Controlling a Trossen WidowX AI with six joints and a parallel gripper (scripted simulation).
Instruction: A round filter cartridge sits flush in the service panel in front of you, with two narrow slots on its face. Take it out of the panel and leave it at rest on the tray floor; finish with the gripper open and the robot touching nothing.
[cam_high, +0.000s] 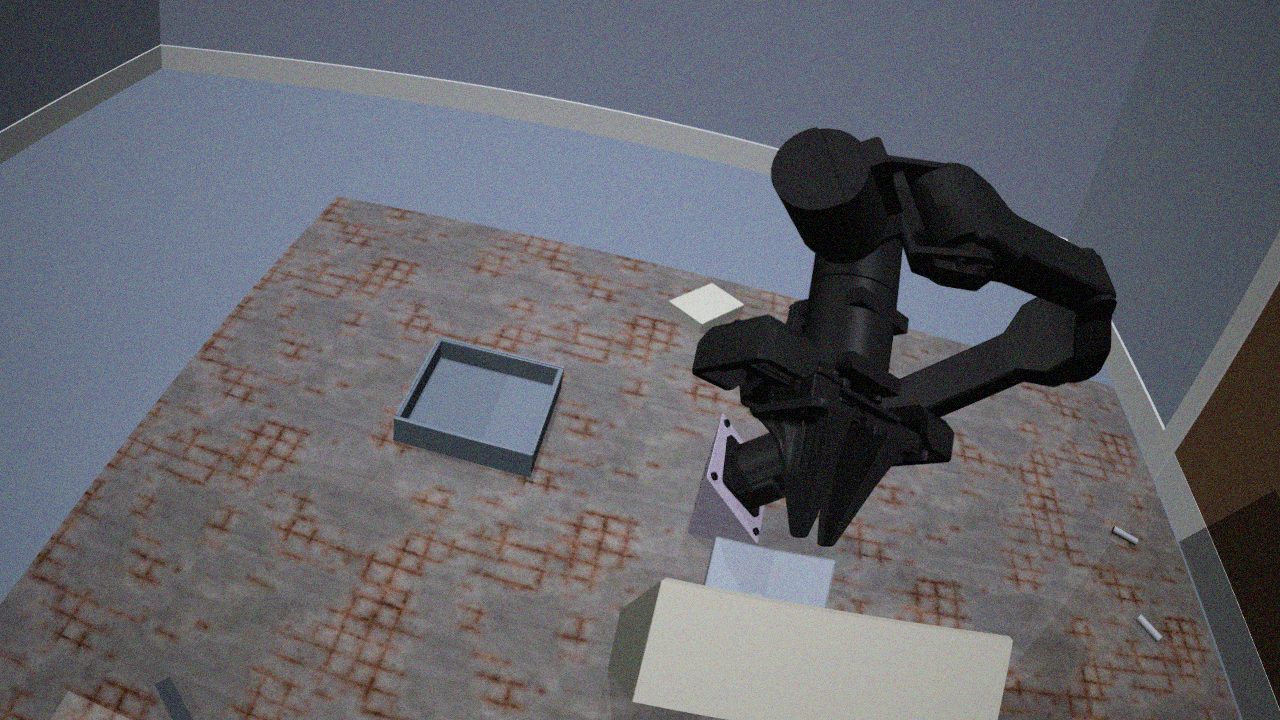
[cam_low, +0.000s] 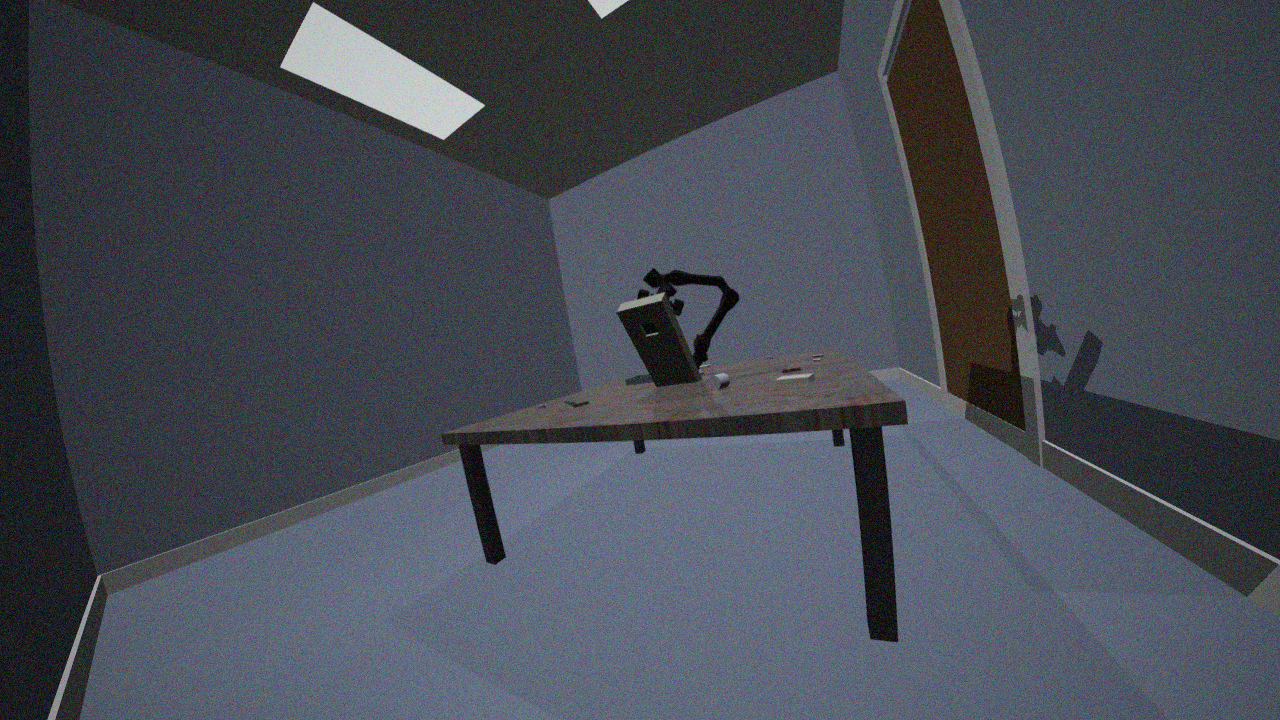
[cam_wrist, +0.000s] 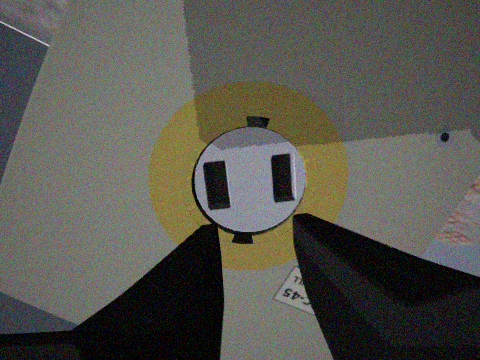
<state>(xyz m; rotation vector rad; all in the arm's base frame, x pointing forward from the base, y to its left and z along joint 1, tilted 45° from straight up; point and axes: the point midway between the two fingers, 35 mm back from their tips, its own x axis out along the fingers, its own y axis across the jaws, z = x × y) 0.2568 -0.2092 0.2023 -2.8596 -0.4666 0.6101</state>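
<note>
My gripper tip is 50 mm short of the round filter cartridge and 40 mm above it. From my gripper tip the other things lie so: tray 370 mm behind, 280 mm below, 270 mm to the right; cream service panel 110 mm below, 10 mm ahead.
</note>
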